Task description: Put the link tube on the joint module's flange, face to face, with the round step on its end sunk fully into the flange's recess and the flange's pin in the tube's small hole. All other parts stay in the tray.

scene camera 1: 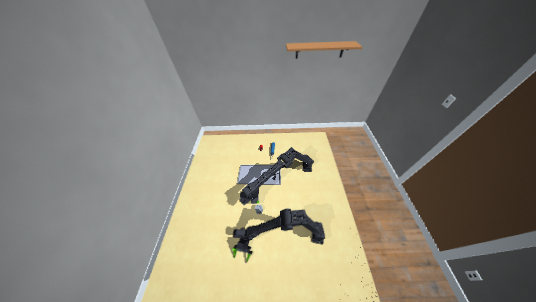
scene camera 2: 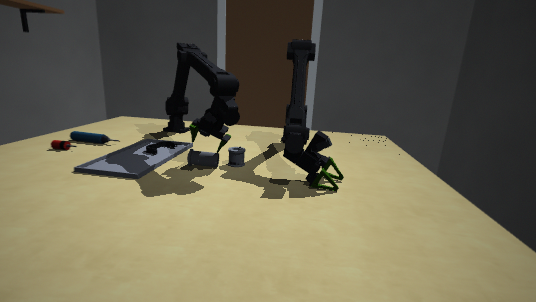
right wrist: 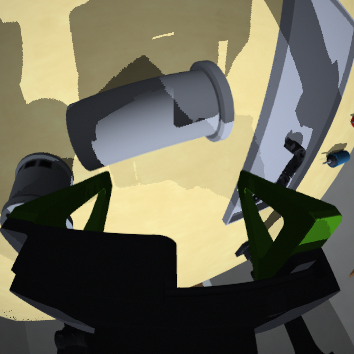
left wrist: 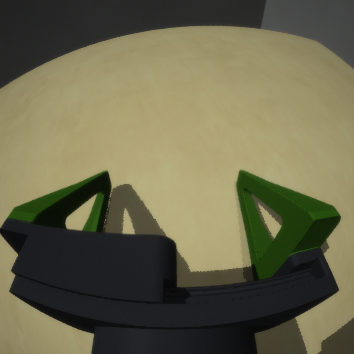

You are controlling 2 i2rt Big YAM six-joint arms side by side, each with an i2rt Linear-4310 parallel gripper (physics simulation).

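Frame: origin at the left arm's base, x ahead, y left, z up, level; centimetres.
Seen in the pictures: left gripper, between the fingertips: (scene camera 1: pixel 240 260) (scene camera 2: pixel 340 184) (left wrist: pixel 173 177); right gripper, between the fingertips: (scene camera 1: pixel 257 195) (scene camera 2: pixel 205 147) (right wrist: pixel 174 177); left arm's base, origin of its link: (scene camera 1: pixel 317 235); right arm's base, origin of its link: (scene camera 1: pixel 307 166) (scene camera 2: pixel 176 130).
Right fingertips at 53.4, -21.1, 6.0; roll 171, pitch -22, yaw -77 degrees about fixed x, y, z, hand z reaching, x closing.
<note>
Pixels of each thing's top centre, then the offset from my right fingertips to it, as dx, dy, dz. "spot": a spot on its surface instead.
- grey link tube, centre of its top: (right wrist: pixel 167 137) (scene camera 2: pixel 203 149) +3.4, +1.3, +0.3
- grey joint module, centre of its top: (right wrist: pixel 35 233) (scene camera 2: pixel 236 148) (scene camera 1: pixel 258 207) -4.0, +10.9, +0.4
- shallow grey tray, centre of its top: (right wrist: pixel 307 124) (scene camera 2: pixel 143 153) (scene camera 1: pixel 259 173) +4.2, -24.2, -4.4
- blue tool, a spot on its surface: (right wrist: pixel 339 158) spot: -1.7, -53.4, -2.5
The grey link tube (scene camera 2: pixel 203 159) (right wrist: pixel 150 117) lies on its side on the table, its collared end towards the tray. The grey joint module (scene camera 1: pixel 259 209) (scene camera 2: pixel 236 157) (right wrist: pixel 42 175) stands upright beside the tube's other end, apart from it; in the right wrist view a green finger partly hides it. My right gripper (scene camera 2: pixel 206 148) (right wrist: pixel 174 177) is open and empty, just above the tube, fingers pointing down. My left gripper (scene camera 1: pixel 240 258) (scene camera 2: pixel 339 183) (left wrist: pixel 173 177) is open and empty, low over the table, away from both parts. The flange's recess and pin cannot be made out.
The shallow grey tray (scene camera 2: pixel 107 174) (right wrist: pixel 265 100) lies beside the tube, with dark curved parts (scene camera 1: pixel 274 177) (scene camera 2: pixel 152 148) in it. A blue tool (scene camera 1: pixel 273 148) (scene camera 2: pixel 89 137) (right wrist: pixel 339 158) and a red one (scene camera 1: pixel 261 148) (scene camera 2: pixel 61 145) lie beyond the tray.
</note>
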